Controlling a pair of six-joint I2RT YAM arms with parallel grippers.
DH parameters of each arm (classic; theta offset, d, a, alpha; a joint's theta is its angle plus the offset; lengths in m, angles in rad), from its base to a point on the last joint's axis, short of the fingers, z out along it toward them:
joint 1: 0 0.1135 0.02 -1.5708
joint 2: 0 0 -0.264 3.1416
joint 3: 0.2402 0 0.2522 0
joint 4: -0.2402 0 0.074 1.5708
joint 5: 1.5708 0 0 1.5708
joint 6: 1.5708 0.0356 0 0
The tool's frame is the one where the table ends.
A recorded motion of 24 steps. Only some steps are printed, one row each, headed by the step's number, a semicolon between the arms.
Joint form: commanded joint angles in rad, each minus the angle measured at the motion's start. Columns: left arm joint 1, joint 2, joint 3, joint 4, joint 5, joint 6; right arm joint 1, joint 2, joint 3, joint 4, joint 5, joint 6.
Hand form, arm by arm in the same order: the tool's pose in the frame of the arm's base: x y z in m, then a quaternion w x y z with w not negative. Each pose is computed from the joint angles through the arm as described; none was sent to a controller.
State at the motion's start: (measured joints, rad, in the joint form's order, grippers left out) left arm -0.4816 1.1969 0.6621 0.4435 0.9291 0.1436; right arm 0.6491 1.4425 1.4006 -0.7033 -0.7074 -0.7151
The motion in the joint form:
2: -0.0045 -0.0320 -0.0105 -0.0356 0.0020 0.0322; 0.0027 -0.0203 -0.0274 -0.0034 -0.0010 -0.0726
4: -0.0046 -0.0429 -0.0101 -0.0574 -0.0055 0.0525; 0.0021 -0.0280 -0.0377 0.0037 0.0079 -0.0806
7: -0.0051 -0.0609 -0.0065 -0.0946 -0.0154 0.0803; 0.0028 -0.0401 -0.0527 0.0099 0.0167 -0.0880
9: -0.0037 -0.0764 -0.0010 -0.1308 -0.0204 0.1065; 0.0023 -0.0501 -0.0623 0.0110 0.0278 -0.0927
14: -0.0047 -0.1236 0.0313 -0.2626 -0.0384 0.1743; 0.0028 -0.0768 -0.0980 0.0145 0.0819 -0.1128
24: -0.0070 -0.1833 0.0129 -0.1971 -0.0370 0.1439; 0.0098 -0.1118 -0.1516 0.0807 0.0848 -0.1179
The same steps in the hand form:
2: 0.2106 -0.1436 0.2780 0.53894 0.49982 0.53064 -0.42206; 0.2261 0.2016 0.3532 0.39252 -0.67101 0.55691 0.29245
4: 0.2091 -0.1427 0.2786 0.54096 0.50292 0.53097 -0.41533; 0.2252 0.2005 0.3525 0.39602 -0.67273 0.55548 0.28645
7: 0.2066 -0.1412 0.2804 0.54296 0.50738 0.53161 -0.40639; 0.2231 0.1988 0.3513 0.39869 -0.67463 0.55407 0.28096
9: 0.2046 -0.1396 0.2823 0.54406 0.51211 0.53167 -0.39883; 0.2215 0.1970 0.3509 0.40042 -0.67535 0.55495 0.27494
14: 0.1977 -0.1358 0.2913 0.54153 0.52439 0.53589 -0.38025; 0.2176 0.1923 0.3461 0.40213 -0.67894 0.56205 0.24786
24: 0.1877 -0.1312 0.3039 0.57278 0.52131 0.50709 -0.37819; 0.2124 0.1907 0.3431 0.42230 -0.68080 0.54728 0.24220

